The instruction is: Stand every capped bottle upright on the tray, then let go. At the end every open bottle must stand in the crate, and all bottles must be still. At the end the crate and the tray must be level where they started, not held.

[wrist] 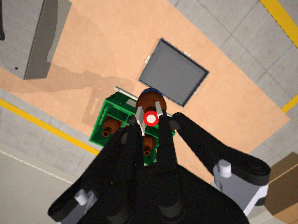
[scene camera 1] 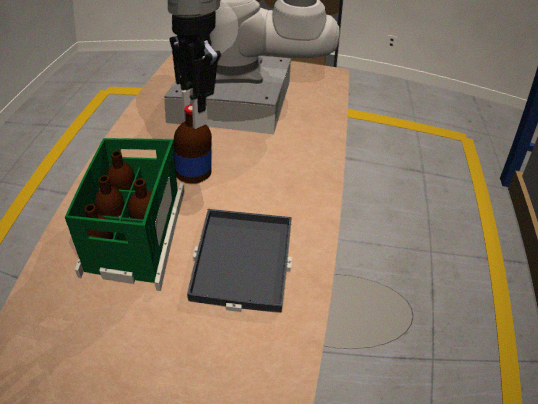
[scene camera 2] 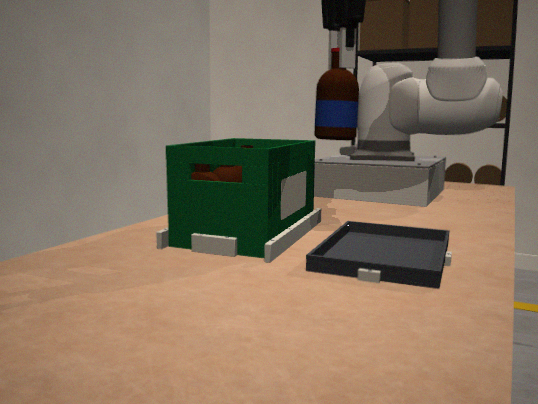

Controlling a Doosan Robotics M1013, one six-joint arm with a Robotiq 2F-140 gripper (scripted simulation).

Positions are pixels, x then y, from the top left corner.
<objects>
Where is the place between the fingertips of the gripper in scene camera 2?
341,68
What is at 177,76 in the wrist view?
A dark grey tray.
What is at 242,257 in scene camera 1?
A dark grey tray.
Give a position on a dark grey tray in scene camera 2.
355,245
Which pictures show the gripper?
The wrist view, scene camera 1 and scene camera 2: all of them.
</objects>
